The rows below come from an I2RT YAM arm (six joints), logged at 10 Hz.
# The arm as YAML. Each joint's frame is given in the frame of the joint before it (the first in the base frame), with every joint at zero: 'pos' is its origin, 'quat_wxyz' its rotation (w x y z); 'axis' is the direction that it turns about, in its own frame. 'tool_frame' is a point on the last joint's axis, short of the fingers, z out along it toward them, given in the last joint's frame.
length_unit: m
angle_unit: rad
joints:
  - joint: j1
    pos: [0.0, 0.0, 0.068]
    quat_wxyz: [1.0, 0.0, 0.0, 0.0]
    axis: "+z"
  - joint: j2
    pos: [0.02, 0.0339, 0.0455]
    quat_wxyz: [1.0, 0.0, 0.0, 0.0]
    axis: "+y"
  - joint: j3
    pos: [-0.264, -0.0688, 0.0]
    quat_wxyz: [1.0, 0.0, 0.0, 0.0]
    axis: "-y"
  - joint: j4
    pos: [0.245, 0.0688, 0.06]
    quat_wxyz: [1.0, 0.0, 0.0, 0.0]
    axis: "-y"
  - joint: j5
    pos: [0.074, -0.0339, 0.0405]
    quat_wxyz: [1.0, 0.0, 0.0, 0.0]
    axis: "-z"
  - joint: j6
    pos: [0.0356, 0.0, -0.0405]
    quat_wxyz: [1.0, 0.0, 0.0, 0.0]
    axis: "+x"
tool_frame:
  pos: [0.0, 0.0, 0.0]
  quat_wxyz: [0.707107, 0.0, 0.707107, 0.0]
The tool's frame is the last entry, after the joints.
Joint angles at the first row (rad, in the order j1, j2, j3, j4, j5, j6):
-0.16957 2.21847 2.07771 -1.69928 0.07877 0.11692
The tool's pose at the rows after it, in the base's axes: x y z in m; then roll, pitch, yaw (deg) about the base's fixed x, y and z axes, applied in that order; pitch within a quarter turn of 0, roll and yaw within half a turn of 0:
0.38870 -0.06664 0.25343 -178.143 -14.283 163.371
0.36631 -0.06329 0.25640 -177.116 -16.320 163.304
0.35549 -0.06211 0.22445 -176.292 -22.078 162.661
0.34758 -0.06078 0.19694 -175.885 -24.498 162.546
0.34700 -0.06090 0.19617 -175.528 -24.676 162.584
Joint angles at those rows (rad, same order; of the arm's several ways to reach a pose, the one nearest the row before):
-0.16957 2.18032 2.05788 -1.69968 0.00249 0.11692
-0.16957 2.09185 1.92704 -1.69470 0.01584 0.11691
-0.17148 2.08955 1.78210 -1.65353 0.01507 0.12149
-0.17148 2.08952 1.66457 -1.57875 0.01622 0.12112
-0.17148 2.08955 1.66077 -1.57874 0.02231 0.12036

